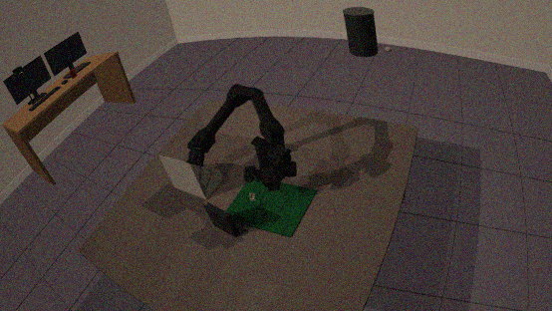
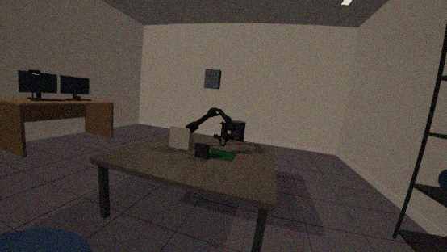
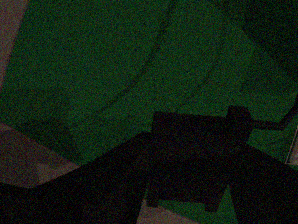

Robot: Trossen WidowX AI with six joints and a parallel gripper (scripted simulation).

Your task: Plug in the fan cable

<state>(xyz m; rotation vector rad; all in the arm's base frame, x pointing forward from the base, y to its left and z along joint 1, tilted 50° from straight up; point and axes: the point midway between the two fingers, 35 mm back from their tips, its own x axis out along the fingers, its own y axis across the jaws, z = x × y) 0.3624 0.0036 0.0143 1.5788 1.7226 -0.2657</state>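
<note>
My gripper tip is 9 cm above the green board, 3 cm to the left of it and 3 cm past it. Round my gripper tip: dark fan: 18 cm to the right, 13 cm behind, 2 cm below; dark fan plug: 1 cm to the left.
</note>
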